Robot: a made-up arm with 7 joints. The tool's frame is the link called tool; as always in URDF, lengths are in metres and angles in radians. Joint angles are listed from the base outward.
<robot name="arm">
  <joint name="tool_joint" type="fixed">
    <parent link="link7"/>
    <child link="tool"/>
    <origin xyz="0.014 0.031 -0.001" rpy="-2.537 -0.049 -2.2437"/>
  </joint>
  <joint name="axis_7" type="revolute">
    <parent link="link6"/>
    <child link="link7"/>
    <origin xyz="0.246 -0.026 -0.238" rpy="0 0 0"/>
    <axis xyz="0 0 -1"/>
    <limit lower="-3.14" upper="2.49"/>
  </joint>
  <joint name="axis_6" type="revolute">
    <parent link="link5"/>
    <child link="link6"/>
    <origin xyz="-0.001 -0.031 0.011" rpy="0 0 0"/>
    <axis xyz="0 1 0"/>
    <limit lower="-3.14" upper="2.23"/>
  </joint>
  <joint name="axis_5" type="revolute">
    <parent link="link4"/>
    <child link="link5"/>
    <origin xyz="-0.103 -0.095 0.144" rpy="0 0 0"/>
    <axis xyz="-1 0 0"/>
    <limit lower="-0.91" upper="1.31"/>
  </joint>
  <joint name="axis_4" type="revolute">
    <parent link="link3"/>
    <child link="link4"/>
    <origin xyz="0.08 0.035 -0.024" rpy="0 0 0"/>
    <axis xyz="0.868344 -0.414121 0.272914"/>
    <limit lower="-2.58" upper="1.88"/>
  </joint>
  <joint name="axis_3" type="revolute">
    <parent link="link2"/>
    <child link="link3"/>
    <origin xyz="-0.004 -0.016 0.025" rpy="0 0 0"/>
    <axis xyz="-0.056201 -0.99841 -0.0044"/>
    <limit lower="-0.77" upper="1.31"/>
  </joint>
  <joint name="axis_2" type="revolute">
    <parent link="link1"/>
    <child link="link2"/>
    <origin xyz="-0.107 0.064 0.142" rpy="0 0 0"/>
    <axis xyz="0 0 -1"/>
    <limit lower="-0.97" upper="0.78"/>
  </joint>
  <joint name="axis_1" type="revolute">
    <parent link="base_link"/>
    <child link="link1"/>
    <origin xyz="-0.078 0.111 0.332" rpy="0 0 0"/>
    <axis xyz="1 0 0"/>
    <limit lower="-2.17" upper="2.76"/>
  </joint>
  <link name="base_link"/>
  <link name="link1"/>
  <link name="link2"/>
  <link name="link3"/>
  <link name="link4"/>
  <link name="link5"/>
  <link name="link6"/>
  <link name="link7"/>
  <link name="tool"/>
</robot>
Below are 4 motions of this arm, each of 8 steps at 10 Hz.
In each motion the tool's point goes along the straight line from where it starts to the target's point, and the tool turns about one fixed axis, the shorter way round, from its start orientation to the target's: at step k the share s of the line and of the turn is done. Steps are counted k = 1, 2, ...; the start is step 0. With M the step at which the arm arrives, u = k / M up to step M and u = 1 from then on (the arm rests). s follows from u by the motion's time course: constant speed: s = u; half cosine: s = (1 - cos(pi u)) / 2; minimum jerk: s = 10 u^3 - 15 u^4 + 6 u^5.
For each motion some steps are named. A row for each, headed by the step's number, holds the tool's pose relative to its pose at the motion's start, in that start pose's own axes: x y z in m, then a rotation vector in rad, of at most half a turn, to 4 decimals.
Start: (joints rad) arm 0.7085 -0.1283 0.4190 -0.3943 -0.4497 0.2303 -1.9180
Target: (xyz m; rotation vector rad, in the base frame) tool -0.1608 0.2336 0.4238 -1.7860 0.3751 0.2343
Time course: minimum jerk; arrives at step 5
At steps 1, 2, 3, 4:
1: -0.0095 0.0000 0.0069 -0.0085 -0.0099 0.0099
2: -0.0520 -0.0002 0.0375 -0.0464 -0.0544 0.0542
3: -0.1118 -0.0004 0.0807 -0.0997 -0.1169 0.1166
4: -0.1543 -0.0006 0.1114 -0.1376 -0.1613 0.1609

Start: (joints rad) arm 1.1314 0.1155 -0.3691 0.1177 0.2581 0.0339 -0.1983
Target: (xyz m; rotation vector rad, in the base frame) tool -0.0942 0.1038 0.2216 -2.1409 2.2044 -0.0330
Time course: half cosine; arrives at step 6
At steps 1, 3, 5, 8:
1: 0.0018 0.0039 0.0005 0.0053 0.0452 -0.0333
3: 0.0138 0.0289 0.0036 0.0393 0.3376 -0.2487
5: 0.0257 0.0540 0.0067 0.0733 0.6299 -0.4640
8: 0.0275 0.0578 0.0072 0.0785 0.6751 -0.4973

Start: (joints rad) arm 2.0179 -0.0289 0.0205 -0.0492 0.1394 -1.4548 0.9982
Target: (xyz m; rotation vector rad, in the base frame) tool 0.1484 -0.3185 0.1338 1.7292 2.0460 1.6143
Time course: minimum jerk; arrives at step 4
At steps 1, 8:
1: 0.0071 0.0076 0.0077 0.0212 0.0377 0.0049
8: 0.0688 0.0737 0.0744 0.2044 0.3639 0.0477

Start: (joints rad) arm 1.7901 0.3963 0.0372 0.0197 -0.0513 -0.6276 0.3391
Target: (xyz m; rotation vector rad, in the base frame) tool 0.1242 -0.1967 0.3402 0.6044 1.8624 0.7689
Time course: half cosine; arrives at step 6
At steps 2, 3, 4, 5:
2: -0.0252 0.0391 -0.0390 -0.0112 -0.1671 -0.0667
3: -0.0503 0.0782 -0.0779 -0.0224 -0.3342 -0.1334
4: -0.0755 0.1173 -0.1169 -0.0336 -0.5013 -0.2001
5: -0.0940 0.1460 -0.1454 -0.0417 -0.6236 -0.2490

